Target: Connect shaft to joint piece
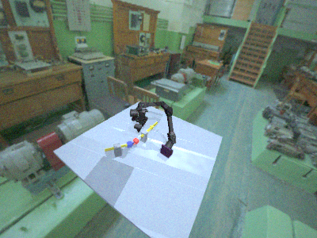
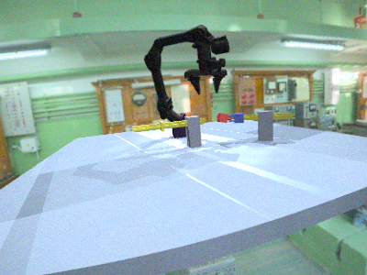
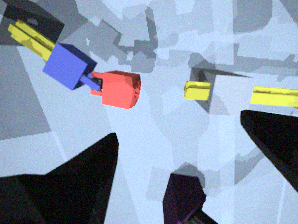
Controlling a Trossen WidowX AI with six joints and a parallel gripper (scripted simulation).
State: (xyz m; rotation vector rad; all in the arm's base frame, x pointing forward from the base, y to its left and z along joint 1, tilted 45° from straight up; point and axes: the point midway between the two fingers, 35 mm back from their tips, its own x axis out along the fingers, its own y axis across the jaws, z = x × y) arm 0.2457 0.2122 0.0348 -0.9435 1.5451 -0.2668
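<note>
My gripper tip is now 10 mm past the red joint piece, 60 mm to the right of it and 110 mm above it.
</note>
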